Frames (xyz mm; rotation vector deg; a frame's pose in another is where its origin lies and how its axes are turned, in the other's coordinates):
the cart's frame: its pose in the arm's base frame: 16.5 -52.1 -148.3 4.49 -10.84 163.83
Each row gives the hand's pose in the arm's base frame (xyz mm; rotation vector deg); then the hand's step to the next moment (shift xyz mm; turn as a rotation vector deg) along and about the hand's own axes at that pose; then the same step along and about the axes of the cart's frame.
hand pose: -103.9 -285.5 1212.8 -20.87 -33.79 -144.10
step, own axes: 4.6 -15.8 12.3 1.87 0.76 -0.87
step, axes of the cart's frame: 15.1 -13.2 4.4 0.73 2.04 0.38
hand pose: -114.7 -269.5 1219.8 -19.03 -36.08 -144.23
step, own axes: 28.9 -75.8 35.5 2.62 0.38 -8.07
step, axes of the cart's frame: 76.5 -44.5 1.9 0.87 6.65 -5.21
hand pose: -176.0 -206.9 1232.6 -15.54 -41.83 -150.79
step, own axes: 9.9 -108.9 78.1 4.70 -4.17 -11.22
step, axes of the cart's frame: 81.2 -107.1 0.8 4.80 7.08 -9.61
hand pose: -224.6 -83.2 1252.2 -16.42 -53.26 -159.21
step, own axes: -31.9 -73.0 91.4 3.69 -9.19 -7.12
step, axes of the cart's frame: 10.0 -120.6 6.8 6.34 0.75 -10.39
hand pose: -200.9 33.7 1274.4 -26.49 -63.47 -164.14
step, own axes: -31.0 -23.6 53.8 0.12 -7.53 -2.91
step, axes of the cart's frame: -24.3 -61.3 7.8 2.34 -2.15 -7.42
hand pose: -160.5 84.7 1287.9 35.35 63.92 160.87
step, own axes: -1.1 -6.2 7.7 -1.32 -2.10 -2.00
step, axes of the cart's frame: -0.7 -9.9 -0.6 -0.47 0.32 -3.13
